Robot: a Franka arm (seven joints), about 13 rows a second.
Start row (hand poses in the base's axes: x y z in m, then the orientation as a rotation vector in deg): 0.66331, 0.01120, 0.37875, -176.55, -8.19, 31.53
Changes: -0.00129, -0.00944, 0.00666, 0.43, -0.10, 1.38; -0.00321, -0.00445, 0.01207, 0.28, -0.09, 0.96; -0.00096, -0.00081, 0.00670, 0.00, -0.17, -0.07; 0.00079, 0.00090, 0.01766, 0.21, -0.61, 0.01; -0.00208, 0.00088, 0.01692, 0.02, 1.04, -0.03; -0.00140, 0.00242, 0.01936, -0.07, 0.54, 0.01; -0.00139, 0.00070, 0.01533, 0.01, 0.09, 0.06
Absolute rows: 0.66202, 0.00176, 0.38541, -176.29, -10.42, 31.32; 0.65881, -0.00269, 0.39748, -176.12, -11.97, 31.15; 0.65785, -0.00350, 0.40418, -176.17, -11.86, 30.89; 0.65864, -0.00260, 0.42184, -176.17, -11.93, 29.90; 0.65656, -0.00172, 0.43876, -175.80, -11.87, 31.48; 0.65516, 0.00070, 0.45812, -175.68, -11.86, 32.32; 0.65377, 0.00140, 0.47345, -175.64, -11.95, 32.46
